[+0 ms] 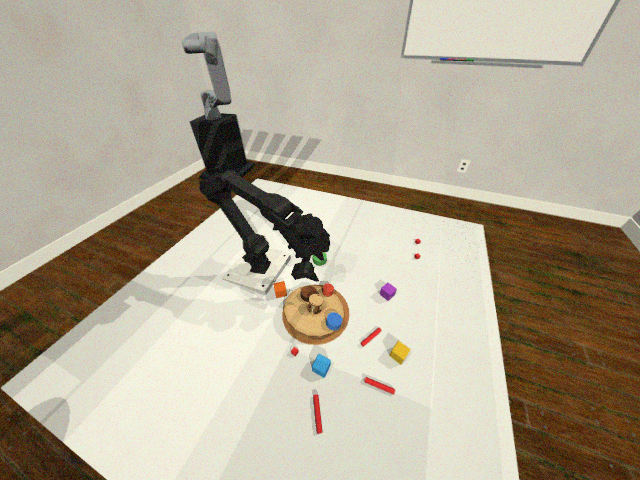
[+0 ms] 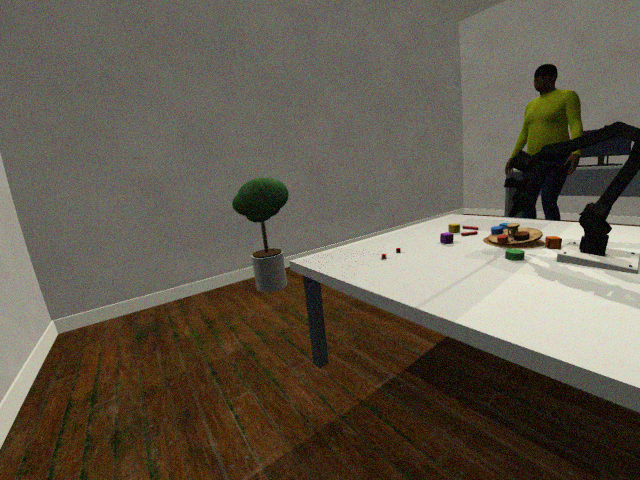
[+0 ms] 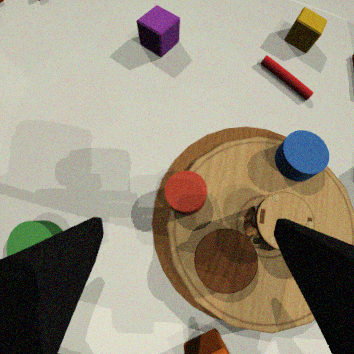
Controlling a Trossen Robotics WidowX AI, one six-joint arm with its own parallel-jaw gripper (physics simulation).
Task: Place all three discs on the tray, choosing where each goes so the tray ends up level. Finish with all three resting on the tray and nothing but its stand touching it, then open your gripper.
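Observation:
The round wooden tray (image 1: 302, 326) (image 2: 532, 238) (image 3: 240, 155) shows a central knob (image 1: 315, 299) (image 3: 287, 212). The red disc (image 1: 328, 289) (image 2: 502, 239) (image 3: 185, 191) rests near its rim. The blue disc (image 1: 334, 321) (image 2: 496, 230) (image 3: 304, 154) rests near the rim farther round. A dark brown wooden disc (image 1: 308, 293) (image 2: 521, 235) (image 3: 226, 261) also sits on it. The green disc (image 1: 320, 259) (image 2: 514, 254) (image 3: 29, 237) lies on the table off the tray. My gripper (image 1: 318, 269) (image 3: 190, 226) is open and empty, above the tray's edge near the red disc. Exact tilt is hard to tell.
An orange cube (image 1: 279, 289) (image 2: 553, 242) (image 3: 206, 344) stands close beside the tray. A light-blue cube (image 1: 321, 365), purple cube (image 1: 388, 291) (image 3: 159, 31), yellow cube (image 1: 400, 352) (image 3: 306, 30), red sticks and small red pieces lie around on the white table (image 1: 206, 387).

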